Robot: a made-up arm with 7 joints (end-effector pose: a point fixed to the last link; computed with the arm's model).
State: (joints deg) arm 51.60 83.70 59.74 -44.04 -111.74 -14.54 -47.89
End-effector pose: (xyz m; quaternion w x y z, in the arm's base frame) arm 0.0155 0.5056 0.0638 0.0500 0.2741 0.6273 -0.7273
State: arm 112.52 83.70 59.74 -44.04 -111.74 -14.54 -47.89
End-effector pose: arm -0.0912 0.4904 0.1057 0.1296 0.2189 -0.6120 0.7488
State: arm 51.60 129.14 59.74 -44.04 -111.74 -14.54 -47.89
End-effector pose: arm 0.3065 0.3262 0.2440 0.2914 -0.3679 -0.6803 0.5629
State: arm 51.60 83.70 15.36 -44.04 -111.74 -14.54 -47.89
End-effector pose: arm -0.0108 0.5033 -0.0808 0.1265 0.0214 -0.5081 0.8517
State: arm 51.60 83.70 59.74 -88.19 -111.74 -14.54 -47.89
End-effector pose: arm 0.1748 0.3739 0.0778 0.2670 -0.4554 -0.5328 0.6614
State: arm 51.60 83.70 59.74 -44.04 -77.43 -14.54 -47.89
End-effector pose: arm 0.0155 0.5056 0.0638 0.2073 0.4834 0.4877 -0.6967
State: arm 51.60 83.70 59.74 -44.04 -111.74 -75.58 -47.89
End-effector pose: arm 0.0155 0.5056 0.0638 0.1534 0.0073 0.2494 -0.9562
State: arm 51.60 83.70 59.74 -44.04 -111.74 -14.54 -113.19
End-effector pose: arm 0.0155 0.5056 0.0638 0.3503 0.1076 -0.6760 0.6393
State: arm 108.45 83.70 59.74 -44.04 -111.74 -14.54 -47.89
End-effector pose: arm -0.0861 0.4925 0.0998 0.1182 0.1864 -0.6186 0.7540
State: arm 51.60 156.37 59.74 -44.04 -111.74 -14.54 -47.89
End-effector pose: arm 0.4192 0.1203 0.2641 0.4776 -0.3974 -0.6613 0.4203
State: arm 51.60 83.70 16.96 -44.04 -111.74 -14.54 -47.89
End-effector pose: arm -0.0080 0.5040 -0.0762 0.1203 0.0105 -0.5138 0.8493
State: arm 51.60 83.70 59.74 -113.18 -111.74 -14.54 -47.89
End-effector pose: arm 0.2089 0.2599 0.0704 0.4319 -0.5297 -0.4433 0.5799
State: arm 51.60 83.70 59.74 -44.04 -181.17 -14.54 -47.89
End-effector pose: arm 0.0155 0.5056 0.0638 0.2670 0.2024 -0.7311 0.5943
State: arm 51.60 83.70 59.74 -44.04 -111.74 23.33 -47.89
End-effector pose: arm 0.0155 0.5056 0.0638 0.0232 -0.4055 -0.7793 0.4773
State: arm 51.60 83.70 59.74 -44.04 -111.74 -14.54 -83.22
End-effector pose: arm 0.0155 0.5056 0.0638 0.1731 -0.0708 -0.6809 0.7081
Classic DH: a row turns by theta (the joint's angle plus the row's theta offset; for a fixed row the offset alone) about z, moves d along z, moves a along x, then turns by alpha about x. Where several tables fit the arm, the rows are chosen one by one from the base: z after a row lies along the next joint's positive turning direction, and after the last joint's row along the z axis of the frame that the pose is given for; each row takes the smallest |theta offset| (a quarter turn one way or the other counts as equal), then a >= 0, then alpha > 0; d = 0 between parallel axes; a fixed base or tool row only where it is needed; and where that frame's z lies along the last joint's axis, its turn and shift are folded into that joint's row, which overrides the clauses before.
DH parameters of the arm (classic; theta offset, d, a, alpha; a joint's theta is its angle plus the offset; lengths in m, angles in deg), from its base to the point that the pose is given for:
base (fixed): 0 0 0 -70
joint 1: 90 0 0 90
joint 2: 70 0 0 -90
joint 3: -90 -0.2515 0.0283 -90
joint 4: 0 0 -0.0331 90
joint 5: 0 -0.2736 0 -90
joint 6: 0 0 0 90
joint 7: 0 0 0 0

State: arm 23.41 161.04 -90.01 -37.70 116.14 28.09 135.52
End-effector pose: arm 0.1085 0.3265 0.3856 0.0090 0.3894 -0.7636 0.5150
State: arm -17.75 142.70 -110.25 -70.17 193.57 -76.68 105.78
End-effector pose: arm -0.0862 0.4420 0.1160 0.2110 0.0517 0.9462 -0.2397
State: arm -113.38 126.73 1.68 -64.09 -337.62 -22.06 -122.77
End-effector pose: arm -0.2157 0.2937 0.3089 0.0697 -0.9278 -0.1822 -0.3180
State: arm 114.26 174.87 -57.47 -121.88 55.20 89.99 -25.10
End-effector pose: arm -0.0407 0.3032 -0.0447 0.1926 0.0074 -0.9178 0.3472
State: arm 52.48 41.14 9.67 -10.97 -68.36 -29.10 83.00
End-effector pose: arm -0.3584 0.2999 -0.2470 0.9413 0.1723 0.2127 0.1976
